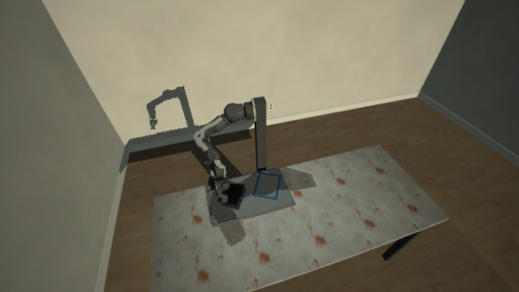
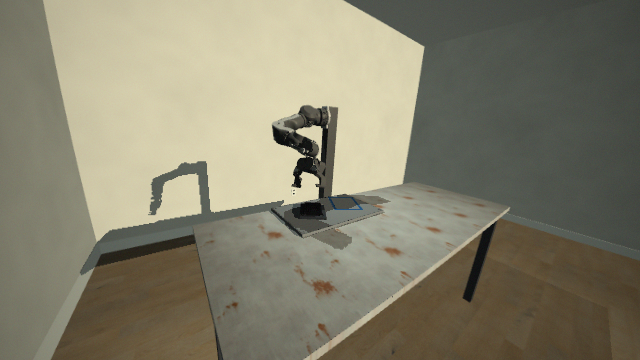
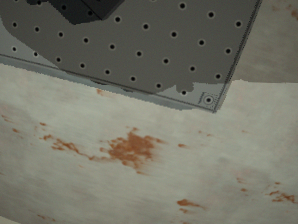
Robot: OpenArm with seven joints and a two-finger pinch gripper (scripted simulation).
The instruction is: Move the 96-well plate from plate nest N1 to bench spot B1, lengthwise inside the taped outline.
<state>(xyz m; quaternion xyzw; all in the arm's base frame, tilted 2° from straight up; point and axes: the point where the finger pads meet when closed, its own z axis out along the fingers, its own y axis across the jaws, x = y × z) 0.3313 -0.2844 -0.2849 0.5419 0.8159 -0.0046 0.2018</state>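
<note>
Right now my hand is 140 mm above the dark 96-well plate, 100 mm past it and 90 mm to the right of it. Round my hand: dark plate nest 150 mm below, 100 mm behind, 90 mm to the left; then small white label 170 mm to the left, 150 mm below, 140 mm behind.
</note>
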